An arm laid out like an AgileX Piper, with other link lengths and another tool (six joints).
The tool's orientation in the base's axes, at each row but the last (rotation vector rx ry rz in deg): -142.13, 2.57, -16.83; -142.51, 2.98, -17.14; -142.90, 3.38, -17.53; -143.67, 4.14, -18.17
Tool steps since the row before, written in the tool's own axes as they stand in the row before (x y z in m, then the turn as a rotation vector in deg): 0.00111, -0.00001, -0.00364, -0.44, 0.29, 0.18; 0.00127, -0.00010, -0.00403, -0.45, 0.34, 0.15; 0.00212, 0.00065, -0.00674, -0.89, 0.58, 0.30; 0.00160, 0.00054, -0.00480, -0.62, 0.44, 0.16
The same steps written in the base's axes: 0.00028, -0.00226, 0.00305, -0.38, -0.08, -0.40; 0.00032, -0.00241, 0.00345, -0.39, -0.14, -0.41; 0.00051, -0.00466, 0.00532, -0.78, -0.19, -0.76; 0.00040, -0.00335, 0.00381, -0.55, -0.19, -0.51
